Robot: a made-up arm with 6 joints.
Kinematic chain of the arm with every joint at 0, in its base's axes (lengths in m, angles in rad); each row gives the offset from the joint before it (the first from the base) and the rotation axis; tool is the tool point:
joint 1: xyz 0 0 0.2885 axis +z
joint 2: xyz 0 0 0 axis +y
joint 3: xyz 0 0 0.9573 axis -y
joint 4: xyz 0 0 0 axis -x
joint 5: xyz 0.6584 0 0 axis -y
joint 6: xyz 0 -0.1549 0 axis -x
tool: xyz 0 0 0
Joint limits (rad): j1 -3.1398..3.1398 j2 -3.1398..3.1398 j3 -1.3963..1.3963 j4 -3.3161..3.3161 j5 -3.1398..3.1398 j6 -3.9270..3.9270
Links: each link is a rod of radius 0.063 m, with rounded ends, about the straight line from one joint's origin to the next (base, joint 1, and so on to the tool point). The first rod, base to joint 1, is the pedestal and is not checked.
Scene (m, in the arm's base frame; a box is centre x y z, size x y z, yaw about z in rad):
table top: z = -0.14
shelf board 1: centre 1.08 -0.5 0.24 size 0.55 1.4 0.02 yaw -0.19
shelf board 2: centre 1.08 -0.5 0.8 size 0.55 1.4 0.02 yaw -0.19
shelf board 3: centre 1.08 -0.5 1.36 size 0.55 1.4 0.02 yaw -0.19
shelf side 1: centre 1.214 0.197 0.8 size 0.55 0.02 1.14 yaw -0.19
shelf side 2: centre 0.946 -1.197 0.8 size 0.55 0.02 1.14 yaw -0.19
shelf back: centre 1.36 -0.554 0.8 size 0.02 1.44 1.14 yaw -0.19
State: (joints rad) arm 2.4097 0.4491 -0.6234 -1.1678 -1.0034 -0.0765
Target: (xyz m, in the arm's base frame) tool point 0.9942 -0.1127 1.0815
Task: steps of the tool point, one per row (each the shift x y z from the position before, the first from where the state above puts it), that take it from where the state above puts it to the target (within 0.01 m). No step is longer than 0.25 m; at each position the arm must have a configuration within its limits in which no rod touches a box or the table.
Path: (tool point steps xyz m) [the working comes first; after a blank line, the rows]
Joints at the target: 0.0005 0.3580 0.3612 -0.7514 -1.0034 -0.0765
Straight joint move there: touches shelf side 1.

1: 0.1330 0.1333 0.0503
2: 0.1774 0.0866 0.0581
3: 0.2037 0.0246 0.0656
4: 0.2063 -0.0453 0.0720
5: 0.1830 -0.1135 0.0774
6: 0.1354 -0.1698 0.0819
7: 0.0696 -0.2057 0.0850
8: -0.0057 -0.2146 0.0868
9: 0.1541 -0.0234 0.0116
10: 0.1470 -0.0345 -0.0116

